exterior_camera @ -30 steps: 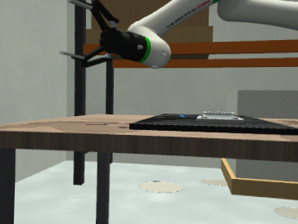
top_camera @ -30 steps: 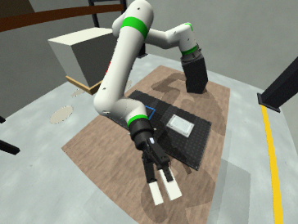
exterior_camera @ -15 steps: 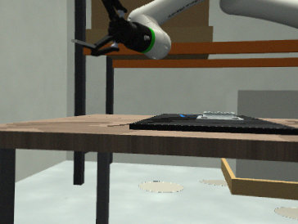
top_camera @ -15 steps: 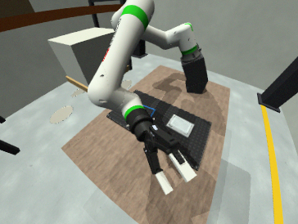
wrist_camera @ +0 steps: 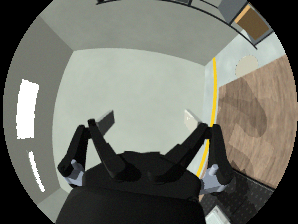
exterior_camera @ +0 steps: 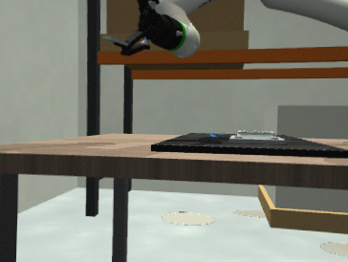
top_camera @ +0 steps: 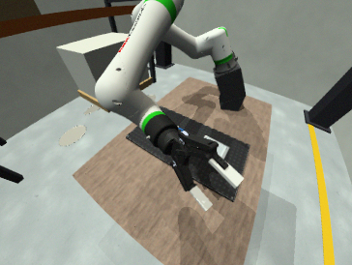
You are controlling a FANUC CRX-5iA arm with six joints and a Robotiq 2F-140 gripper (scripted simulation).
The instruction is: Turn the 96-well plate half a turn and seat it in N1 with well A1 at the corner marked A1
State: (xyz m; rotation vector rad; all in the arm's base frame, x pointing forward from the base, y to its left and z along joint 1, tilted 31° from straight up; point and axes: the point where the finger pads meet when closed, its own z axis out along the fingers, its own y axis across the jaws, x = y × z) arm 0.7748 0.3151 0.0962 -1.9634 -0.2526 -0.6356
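Right now my hand is 34 cm past the white 96-well plate, 7 cm to the left of it and 30 cm above it. Round my hand: grey plate nest N1: 34 cm behind, 7 cm to the right, 31 cm below.
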